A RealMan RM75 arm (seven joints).
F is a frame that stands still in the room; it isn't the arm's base.
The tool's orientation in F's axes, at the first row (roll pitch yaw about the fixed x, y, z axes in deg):
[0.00, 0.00, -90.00]
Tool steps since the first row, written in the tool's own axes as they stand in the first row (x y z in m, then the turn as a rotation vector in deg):
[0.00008, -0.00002, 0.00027, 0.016, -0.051, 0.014]
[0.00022, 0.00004, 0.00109, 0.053, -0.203, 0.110]
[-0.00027, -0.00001, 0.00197, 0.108, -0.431, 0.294]
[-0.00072, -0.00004, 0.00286, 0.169, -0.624, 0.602]
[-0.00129, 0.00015, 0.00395, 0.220, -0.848, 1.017]
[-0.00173, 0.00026, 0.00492, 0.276, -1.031, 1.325]
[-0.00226, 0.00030, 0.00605, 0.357, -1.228, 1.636]
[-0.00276, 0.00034, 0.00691, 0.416, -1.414, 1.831]
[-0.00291, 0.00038, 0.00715, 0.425, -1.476, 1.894]
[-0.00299, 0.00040, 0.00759, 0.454, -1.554, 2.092]
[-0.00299, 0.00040, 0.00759, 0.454, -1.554, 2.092]
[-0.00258, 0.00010, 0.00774, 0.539, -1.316, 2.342]
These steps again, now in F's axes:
[-0.00002, -0.00008, 0.00027, -0.051, -0.016, 0.014]
[0.00004, -0.00022, 0.00109, -0.203, -0.053, 0.110]
[-0.00001, 0.00027, 0.00197, -0.431, -0.108, 0.294]
[-0.00004, 0.00072, 0.00286, -0.624, -0.169, 0.602]
[0.00015, 0.00129, 0.00395, -0.848, -0.220, 1.017]
[0.00026, 0.00173, 0.00492, -1.031, -0.276, 1.325]
[0.00030, 0.00226, 0.00605, -1.228, -0.357, 1.636]
[0.00034, 0.00276, 0.00691, -1.414, -0.416, 1.831]
[0.00038, 0.00291, 0.00715, -1.476, -0.425, 1.894]
[0.00040, 0.00299, 0.00759, -1.554, -0.454, 2.092]
[0.00040, 0.00299, 0.00759, -1.554, -0.454, 2.092]
[0.00010, 0.00258, 0.00774, -1.316, -0.539, 2.342]

